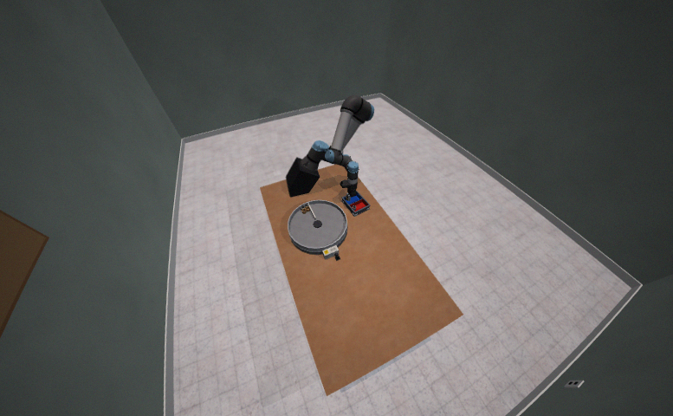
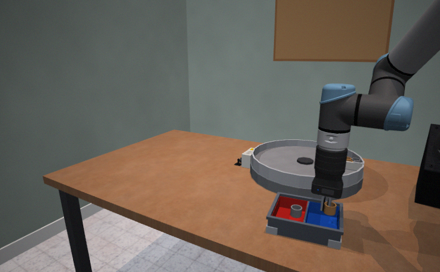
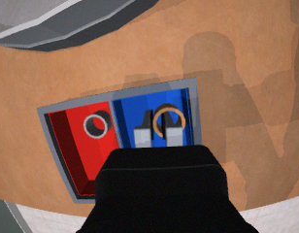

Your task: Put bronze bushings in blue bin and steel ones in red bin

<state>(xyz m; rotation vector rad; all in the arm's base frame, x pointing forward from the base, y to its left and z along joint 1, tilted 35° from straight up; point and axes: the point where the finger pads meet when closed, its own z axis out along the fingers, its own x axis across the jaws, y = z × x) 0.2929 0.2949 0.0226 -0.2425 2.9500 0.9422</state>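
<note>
Now: hand 40 mm short of the bin, 50 mm to the right of it and 30 mm above it. Also, from my hand: grey turntable: 180 mm ahead, 290 mm to the right.
</note>
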